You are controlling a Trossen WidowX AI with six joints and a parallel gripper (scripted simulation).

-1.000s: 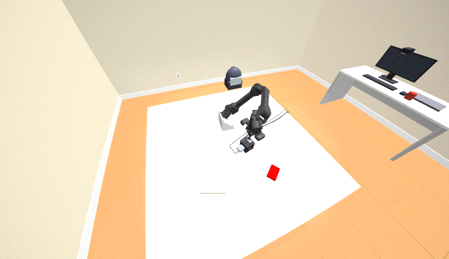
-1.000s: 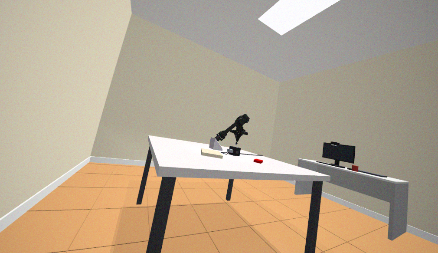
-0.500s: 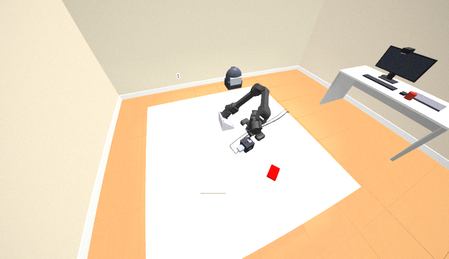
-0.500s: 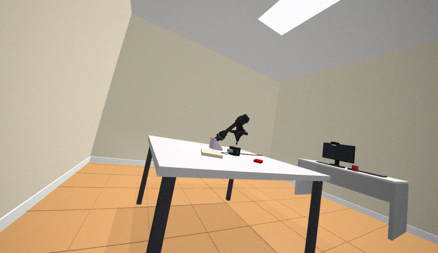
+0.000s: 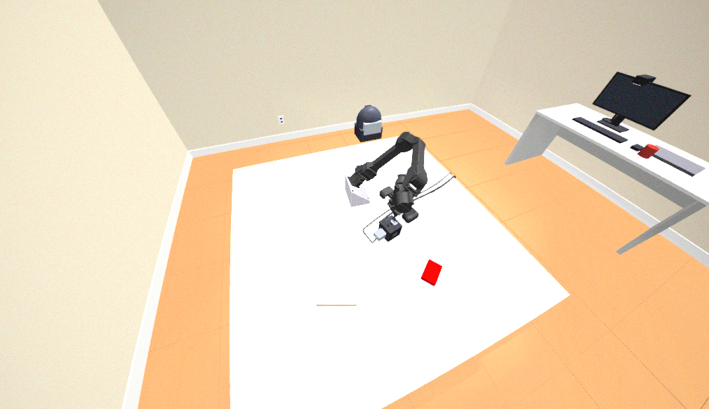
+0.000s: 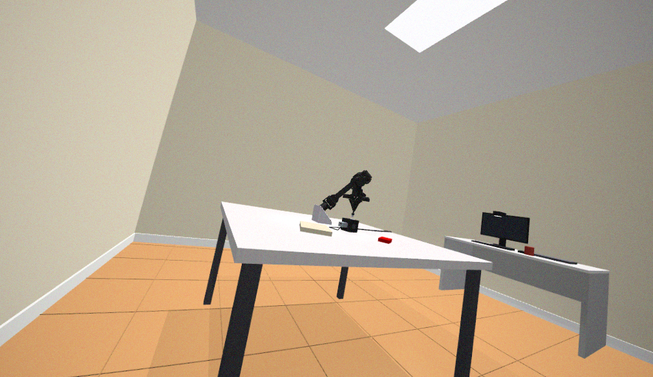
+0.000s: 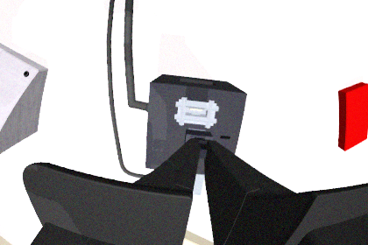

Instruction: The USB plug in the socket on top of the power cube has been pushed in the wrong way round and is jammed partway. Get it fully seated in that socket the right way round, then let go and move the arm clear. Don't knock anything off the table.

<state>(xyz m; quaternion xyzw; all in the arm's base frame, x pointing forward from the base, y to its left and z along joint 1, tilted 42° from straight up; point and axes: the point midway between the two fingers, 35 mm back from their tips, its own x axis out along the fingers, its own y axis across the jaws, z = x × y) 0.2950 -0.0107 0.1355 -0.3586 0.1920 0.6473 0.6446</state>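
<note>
The white socket frame lies 6 cm below my gripper tip. Also, from my gripper tip: flat tan board 12 cm ahead, 32 cm to the right, 12 cm below; red block 25 cm ahead, 6 cm to the left, 12 cm below.
</note>
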